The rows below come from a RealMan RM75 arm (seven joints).
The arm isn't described. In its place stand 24 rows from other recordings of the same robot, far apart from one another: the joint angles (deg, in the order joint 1, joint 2, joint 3, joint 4, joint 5, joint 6, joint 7), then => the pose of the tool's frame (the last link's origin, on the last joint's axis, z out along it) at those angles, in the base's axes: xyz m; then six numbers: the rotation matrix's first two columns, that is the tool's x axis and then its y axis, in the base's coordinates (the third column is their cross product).
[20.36 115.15 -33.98 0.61 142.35 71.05 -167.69] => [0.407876 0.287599 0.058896 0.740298 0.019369 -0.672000 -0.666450 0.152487 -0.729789]
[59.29 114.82 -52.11 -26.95 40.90 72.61 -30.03] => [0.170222 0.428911 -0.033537 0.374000 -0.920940 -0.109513 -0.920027 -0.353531 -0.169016]
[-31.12 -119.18 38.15 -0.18 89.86 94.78 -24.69] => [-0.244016 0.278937 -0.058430 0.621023 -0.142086 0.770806 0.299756 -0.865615 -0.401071]
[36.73 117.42 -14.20 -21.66 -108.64 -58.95 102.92] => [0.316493 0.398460 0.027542 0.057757 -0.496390 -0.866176 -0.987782 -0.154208 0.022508]
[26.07 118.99 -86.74 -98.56 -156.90 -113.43 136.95] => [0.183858 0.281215 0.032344 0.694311 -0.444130 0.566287 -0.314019 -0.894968 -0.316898]
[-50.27 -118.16 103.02 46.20 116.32 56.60 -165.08] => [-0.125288 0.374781 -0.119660 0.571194 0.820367 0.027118 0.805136 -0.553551 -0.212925]
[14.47 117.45 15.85 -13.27 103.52 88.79 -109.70] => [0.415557 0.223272 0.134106 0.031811 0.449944 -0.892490 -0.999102 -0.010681 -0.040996]
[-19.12 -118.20 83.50 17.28 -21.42 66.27 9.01] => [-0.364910 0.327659 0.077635 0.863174 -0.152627 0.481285 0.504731 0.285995 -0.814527]
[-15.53 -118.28 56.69 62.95 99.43 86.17 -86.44] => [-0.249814 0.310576 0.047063 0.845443 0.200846 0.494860 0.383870 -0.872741 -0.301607]
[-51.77 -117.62 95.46 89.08 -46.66 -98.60 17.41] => [-0.022533 0.313295 -0.031974 0.887452 0.346521 -0.303894 0.301145 -0.935096 -0.186837]
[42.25 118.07 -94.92 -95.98 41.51 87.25 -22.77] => [0.036019 0.327141 -0.020712 0.946057 -0.302768 0.115357 -0.252404 -0.911943 -0.323501]
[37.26 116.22 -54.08 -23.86 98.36 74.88 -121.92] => [0.216892 0.387069 -0.006515 0.754666 -0.025568 -0.655611 -0.360995 -0.850575 -0.382366]
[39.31 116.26 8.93 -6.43 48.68 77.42 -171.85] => [0.262364 0.362662 -0.026535 0.872510 0.359284 -0.331121 -0.013113 -0.660236 -0.750944]
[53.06 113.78 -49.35 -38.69 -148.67 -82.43 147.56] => [0.207191 0.416551 0.011533 0.416971 -0.908096 -0.038674 -0.875552 -0.389877 -0.285317]
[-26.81 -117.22 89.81 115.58 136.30 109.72 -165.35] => [-0.095154 0.258969 0.032122 0.816858 0.538773 -0.206075 0.465199 -0.826528 -0.316923]
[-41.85 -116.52 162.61 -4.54 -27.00 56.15 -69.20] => [-0.296877 0.368865 -0.063315 0.589027 0.564661 0.578105 0.793713 -0.538690 -0.282547]
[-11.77 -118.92 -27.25 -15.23 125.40 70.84 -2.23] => [-0.344403 0.239617 -0.060642 0.756778 0.060998 0.650819 0.638415 -0.282827 -0.715846]
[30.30 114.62 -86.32 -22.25 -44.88 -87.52 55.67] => [0.203337 0.330054 -0.015256 0.529670 -0.043537 -0.847086 -0.339100 -0.926269 -0.164427]
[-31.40 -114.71 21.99 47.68 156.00 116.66 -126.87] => [-0.313372 0.260581 0.062302 0.222776 0.974305 -0.033182 0.968644 -0.217384 0.120305]
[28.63 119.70 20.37 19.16 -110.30 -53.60 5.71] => [0.288000 0.326841 -0.095101 0.689445 -0.189529 -0.699102 -0.712441 -0.351643 -0.607268]
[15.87 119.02 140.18 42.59 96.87 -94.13 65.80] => [0.283687 0.292874 0.070035 0.625213 0.030353 -0.779864 -0.487804 -0.764816 -0.420838]
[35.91 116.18 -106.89 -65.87 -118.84 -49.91 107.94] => [0.125437 0.356953 -0.097680 0.990777 0.116980 0.068383 0.131983 -0.947394 -0.291592]
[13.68 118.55 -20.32 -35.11 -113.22 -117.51 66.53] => [0.313036 0.204249 0.046456 0.576952 -0.240495 -0.780569 -0.483903 -0.870537 -0.089459]
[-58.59 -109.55 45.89 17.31 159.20 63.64 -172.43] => [-0.255371 0.433038 0.002239 -0.028489 0.969210 0.244584 0.902486 0.130141 -0.410587]
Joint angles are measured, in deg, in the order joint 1, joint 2, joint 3, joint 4, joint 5, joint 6, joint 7. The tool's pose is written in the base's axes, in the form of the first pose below.
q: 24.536, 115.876, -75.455, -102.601, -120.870, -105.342, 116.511
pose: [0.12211 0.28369 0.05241 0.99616 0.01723 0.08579 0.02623 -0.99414 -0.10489]
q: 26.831, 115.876, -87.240, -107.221, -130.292, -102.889, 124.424
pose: [0.10387 0.27858 0.02622 0.96694 0.04741 0.25057 0.07894 -0.98996 -0.11729]
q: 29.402, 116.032, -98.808, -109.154, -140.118, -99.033, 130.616
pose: [0.08966 0.27591 -0.00036 0.92056 0.09572 0.37870 0.16399 -0.97464 -0.15229]
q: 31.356, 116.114, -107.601, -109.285, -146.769, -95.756, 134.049
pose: [0.08107 0.27181 -0.02161 0.87703 0.15571 0.45450 0.25315 -0.95382 -0.16171]
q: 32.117, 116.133, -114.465, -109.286, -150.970, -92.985, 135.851
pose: [0.07718 0.26437 -0.03860 0.84137 0.21632 0.49528 0.32848 -0.93240 -0.15078]
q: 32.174, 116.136, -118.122, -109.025, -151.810, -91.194, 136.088
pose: [0.07613 0.25702 -0.04955 0.82571 0.26112 0.50002 0.36657 -0.92212 -0.12378]
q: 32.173, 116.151, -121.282, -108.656, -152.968, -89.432, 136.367
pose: [0.07610 0.25141 -0.05878 0.81061 0.29601 0.50525 0.39900 -0.91073 -0.10658]
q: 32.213, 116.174, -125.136, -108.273, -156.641, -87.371, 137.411
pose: [0.07734 0.24876 -0.06726 0.78332 0.32272 0.53129 0.44358 -0.88895 -0.11403]
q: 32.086, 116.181, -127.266, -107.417, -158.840, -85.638, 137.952
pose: [0.07989 0.24872 -0.07299 0.76889 0.33305 0.54579 0.46560 -0.87669 -0.12094]
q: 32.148, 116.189, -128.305, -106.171, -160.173, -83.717, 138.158
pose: [0.08166 0.25149 -0.07745 0.76273 0.33755 0.55164 0.47928 -0.86772 -0.13171]
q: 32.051, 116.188, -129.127, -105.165, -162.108, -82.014, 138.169
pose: [0.08374 0.25549 -0.08004 0.75248 0.34080 0.56359 0.49781 -0.85458 -0.14790]
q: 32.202, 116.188, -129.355, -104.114, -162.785, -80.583, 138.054
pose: [0.08469 0.25905 -0.08231 0.74955 0.34327 0.56599 0.50672 -0.84771 -0.15693]
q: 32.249, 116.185, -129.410, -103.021, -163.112, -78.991, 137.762
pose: [0.08576 0.26251 -0.08466 0.74965 0.34619 0.56407 0.51307 -0.84236 -0.16488]
